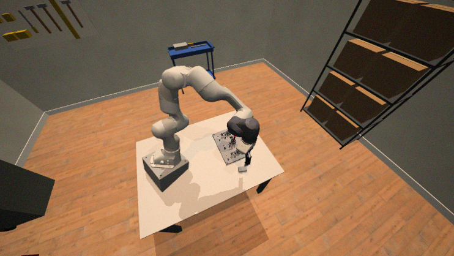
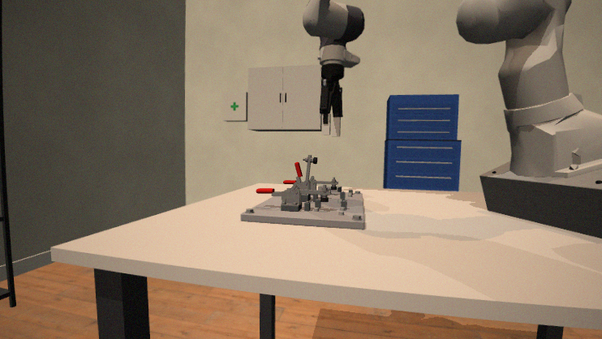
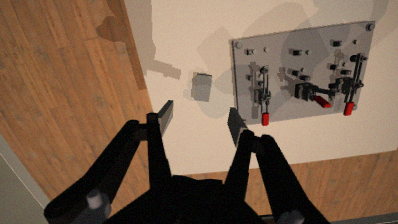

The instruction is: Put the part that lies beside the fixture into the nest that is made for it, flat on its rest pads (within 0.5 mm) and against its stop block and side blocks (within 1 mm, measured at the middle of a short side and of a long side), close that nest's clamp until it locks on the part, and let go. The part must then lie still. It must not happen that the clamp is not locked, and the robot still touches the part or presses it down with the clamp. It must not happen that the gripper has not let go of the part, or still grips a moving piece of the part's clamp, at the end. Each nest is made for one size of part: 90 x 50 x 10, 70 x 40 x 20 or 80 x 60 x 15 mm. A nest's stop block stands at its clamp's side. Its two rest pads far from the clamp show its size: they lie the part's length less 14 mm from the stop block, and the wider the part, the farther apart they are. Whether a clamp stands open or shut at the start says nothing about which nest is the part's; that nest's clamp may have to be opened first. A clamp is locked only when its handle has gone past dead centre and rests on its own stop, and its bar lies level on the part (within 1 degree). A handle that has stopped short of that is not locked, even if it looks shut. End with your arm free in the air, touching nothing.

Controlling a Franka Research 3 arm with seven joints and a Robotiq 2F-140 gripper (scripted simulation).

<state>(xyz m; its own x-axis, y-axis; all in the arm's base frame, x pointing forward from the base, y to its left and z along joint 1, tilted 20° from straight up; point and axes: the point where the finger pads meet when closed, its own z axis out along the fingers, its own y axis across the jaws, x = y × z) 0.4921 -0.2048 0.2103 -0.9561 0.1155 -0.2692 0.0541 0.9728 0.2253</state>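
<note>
Now: hand 20 cm above the grey block part. From my hand the other things lie so: grey fixture plate 4 cm behind, 26 cm to the left, 21 cm below.
</note>
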